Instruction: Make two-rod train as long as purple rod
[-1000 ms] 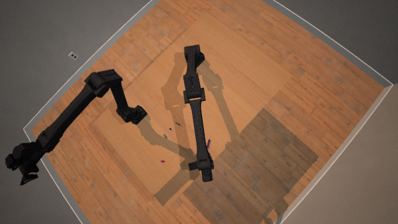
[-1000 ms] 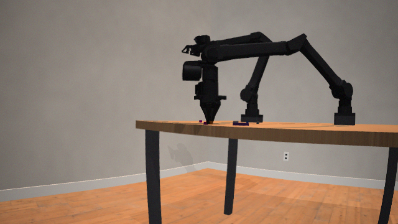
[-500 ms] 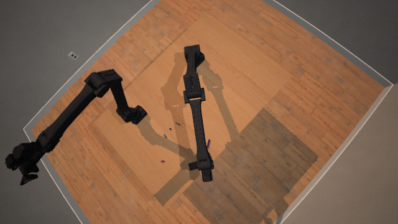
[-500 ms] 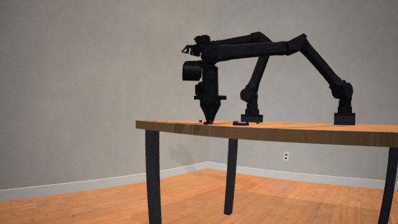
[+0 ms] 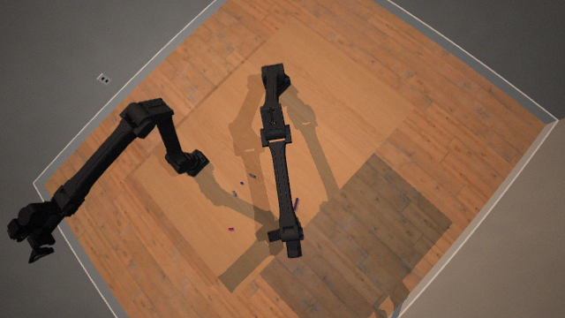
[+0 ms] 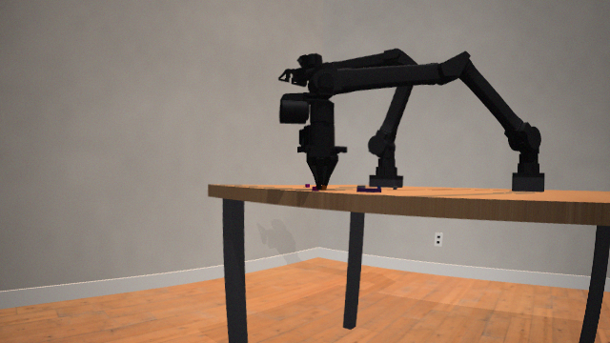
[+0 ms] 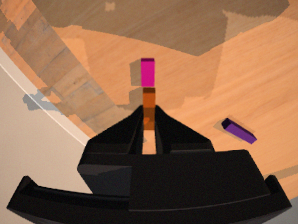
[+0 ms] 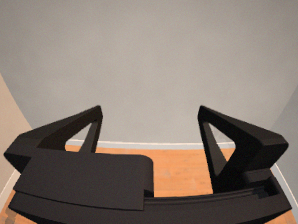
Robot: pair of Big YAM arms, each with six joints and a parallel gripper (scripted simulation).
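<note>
My left hand is right at the orange rod. Round my left hand: blue rod: 340 mm behind, 40 mm to the right, 10 mm below; then purple rod: 80 mm to the left, 80 mm behind, 10 mm below; then magenta rod: 230 mm to the right, 210 mm behind, 10 mm below.
</note>
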